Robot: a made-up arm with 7 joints. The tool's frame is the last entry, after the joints. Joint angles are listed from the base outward. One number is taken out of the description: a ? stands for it. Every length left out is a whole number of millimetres.
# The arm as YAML. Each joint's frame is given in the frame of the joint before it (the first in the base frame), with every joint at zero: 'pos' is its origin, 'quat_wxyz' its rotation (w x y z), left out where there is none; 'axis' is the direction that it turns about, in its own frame. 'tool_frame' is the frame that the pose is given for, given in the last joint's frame.
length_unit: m
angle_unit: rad
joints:
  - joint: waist
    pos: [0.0, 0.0, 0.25]
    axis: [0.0, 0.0, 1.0]
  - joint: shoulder
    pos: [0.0, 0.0, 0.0]
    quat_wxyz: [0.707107, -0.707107, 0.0, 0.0]
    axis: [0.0, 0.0, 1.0]
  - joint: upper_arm
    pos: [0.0, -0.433, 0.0]
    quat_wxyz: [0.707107, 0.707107, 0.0, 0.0]
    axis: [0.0, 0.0, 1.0]
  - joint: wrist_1
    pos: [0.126, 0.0, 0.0]
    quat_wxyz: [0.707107, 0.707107, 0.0, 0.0]
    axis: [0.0, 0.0, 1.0]
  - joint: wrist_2
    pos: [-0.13, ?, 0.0]
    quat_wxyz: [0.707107, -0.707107, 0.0, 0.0]
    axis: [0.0, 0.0, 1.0]
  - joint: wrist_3
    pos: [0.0, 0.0, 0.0]
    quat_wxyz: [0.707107, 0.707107, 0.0, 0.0]
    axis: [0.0, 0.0, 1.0]
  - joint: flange
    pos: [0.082, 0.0, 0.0]
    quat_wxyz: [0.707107, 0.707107, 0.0, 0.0]
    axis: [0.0, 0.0, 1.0]
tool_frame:
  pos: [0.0, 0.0, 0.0]
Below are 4 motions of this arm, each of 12 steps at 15 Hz.
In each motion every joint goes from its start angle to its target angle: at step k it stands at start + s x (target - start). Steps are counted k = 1, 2, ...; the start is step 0. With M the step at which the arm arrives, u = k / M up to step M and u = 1 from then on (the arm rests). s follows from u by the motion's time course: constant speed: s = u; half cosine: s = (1 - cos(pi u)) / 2; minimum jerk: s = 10 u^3 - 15 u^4 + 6 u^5.
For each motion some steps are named. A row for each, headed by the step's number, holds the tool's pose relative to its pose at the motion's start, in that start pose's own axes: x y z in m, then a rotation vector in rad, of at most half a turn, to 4 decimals.
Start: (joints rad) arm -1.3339 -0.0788 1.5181 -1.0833 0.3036 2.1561 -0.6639
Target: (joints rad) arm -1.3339 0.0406 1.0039 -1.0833 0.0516 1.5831 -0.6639
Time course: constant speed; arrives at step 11
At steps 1, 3, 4, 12:
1: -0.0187 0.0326 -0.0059 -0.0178 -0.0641 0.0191
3: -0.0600 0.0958 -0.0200 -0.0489 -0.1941 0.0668
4: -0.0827 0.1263 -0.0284 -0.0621 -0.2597 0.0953
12: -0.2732 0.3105 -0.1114 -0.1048 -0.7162 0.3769

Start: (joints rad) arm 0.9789 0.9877 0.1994 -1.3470 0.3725 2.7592 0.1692
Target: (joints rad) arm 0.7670 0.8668 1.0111 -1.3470 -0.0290 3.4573 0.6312
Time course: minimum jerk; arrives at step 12
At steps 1, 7, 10, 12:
1: -0.0006 -0.0021 -0.0006 0.0034 0.0026 0.0006
7: -0.0785 -0.2524 -0.1598 0.5484 0.3085 0.1296
10: -0.1218 -0.3463 -0.2838 0.8831 0.4191 0.2193
12: -0.1272 -0.3554 -0.2993 0.9240 0.4293 0.2302

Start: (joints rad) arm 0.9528 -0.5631 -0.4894 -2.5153 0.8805 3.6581 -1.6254
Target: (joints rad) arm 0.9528 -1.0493 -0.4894 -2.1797 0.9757 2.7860 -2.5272
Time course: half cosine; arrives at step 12
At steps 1, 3, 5, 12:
1: 0.0034 0.0056 -0.0012 0.0084 0.0092 -0.0061
3: 0.0276 0.0492 -0.0122 0.0675 0.0870 -0.0558
5: 0.0628 0.1279 -0.0405 0.1436 0.2532 -0.1570
12: 0.1018 0.3570 -0.1801 0.1060 0.8555 -0.5319

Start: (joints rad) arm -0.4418 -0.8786 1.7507 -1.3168 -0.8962 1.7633 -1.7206
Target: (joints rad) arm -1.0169 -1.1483 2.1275 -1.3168 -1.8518 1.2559 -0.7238
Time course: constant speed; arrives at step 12
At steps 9, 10, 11, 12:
9: 0.3344 0.1355 0.2394 0.2460 -0.8481 0.2836
10: 0.3736 0.1402 0.2686 0.2113 -0.9443 0.3122
11: 0.4131 0.1427 0.2977 0.1638 -1.0359 0.3403
12: 0.4528 0.1432 0.3263 0.1039 -1.1216 0.3679

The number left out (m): 0.605
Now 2 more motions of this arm.
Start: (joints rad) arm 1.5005 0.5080 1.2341 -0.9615 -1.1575 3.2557 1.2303
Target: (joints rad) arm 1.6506 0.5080 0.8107 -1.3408 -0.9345 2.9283 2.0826
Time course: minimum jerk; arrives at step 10
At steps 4, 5, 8, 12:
4: -0.0895 0.0590 0.0260 -0.2090 -0.1402 0.2895
5: -0.1405 0.0975 0.0331 -0.3524 -0.1914 0.4505
8: -0.2580 0.2013 0.0248 -0.7531 -0.2099 0.8121
12: -0.2725 0.2157 0.0210 -0.8098 -0.2001 0.8555

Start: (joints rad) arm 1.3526 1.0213 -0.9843 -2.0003 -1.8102 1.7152 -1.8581
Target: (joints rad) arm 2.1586 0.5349 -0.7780 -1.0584 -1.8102 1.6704 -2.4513
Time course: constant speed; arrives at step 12
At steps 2, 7, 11, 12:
2: -0.1497 -0.1751 -0.0583 0.0034 -0.0811 0.2042
7: -0.2574 -0.7473 -0.2361 -0.0479 -0.2450 0.7116
11: -0.0503 -1.1910 -0.3041 -0.1744 -0.3391 1.0985
12: 0.0325 -1.2812 -0.2988 -0.2205 -0.3585 1.1898

